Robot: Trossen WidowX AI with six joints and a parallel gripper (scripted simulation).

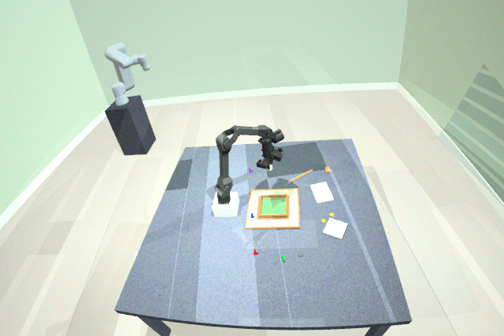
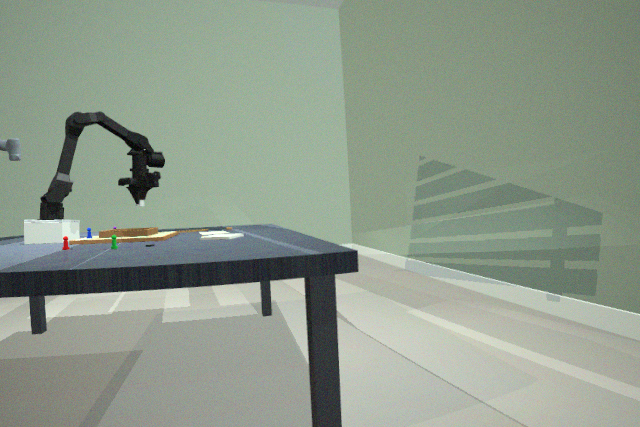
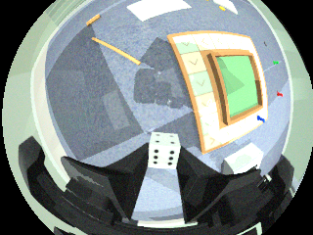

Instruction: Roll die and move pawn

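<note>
Right now my gripper tip is 9 cm past the blue pawn, 28 cm to the left of it and 10 cm above it. The rest, counted from my gripper tip: wooden stick 19 cm ahead, 6 cm to the left, 12 cm below; then white die right at my gripper tip; then purple pawn 14 cm behind, 12 cm to the left, 11 cm below.
</note>
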